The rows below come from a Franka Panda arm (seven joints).
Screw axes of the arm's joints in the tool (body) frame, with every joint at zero. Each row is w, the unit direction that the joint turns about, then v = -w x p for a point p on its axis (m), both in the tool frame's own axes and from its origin. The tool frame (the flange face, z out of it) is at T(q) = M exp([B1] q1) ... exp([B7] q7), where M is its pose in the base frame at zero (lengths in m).
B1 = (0, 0, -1, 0.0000, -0.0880, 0.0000)
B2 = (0, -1, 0, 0.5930, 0.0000, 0.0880)
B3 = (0, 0, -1, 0.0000, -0.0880, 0.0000)
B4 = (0, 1, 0, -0.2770, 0.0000, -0.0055)
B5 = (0, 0, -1, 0.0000, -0.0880, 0.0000)
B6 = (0, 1, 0, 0.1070, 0.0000, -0.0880)
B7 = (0, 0, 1, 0.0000, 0.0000, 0.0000)
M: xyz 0.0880 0.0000 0.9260 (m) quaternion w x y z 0 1 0 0
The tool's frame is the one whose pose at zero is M.
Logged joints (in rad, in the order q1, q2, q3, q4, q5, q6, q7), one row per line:
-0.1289 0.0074 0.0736 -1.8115 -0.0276 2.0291 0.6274
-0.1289 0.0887 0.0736 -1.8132 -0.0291 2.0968 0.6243
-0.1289 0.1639 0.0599 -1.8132 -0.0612 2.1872 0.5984
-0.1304 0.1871 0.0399 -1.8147 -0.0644 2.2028 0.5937
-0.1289 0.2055 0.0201 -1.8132 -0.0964 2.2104 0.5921
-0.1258 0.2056 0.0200 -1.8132 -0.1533 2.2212 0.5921
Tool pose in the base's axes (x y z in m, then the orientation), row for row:
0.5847 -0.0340 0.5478 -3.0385 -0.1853 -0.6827
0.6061 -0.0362 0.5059 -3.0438 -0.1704 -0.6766
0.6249 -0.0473 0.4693 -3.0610 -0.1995 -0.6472
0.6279 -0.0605 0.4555 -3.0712 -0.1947 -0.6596
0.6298 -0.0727 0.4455 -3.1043 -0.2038 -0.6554
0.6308 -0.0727 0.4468 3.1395 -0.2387 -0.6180
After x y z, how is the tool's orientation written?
As angles about the fixed x, y, z axes (roll, pitch, yaw), in radians.
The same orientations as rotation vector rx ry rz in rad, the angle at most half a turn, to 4 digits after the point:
-2.9165 1.0204 -0.3239
-2.9207 1.0139 -0.2993
-2.9534 0.9773 -0.3351
-2.9567 1.0007 -0.3240
2.9321 -0.9906 0.3182
2.9030 -0.9271 0.3472

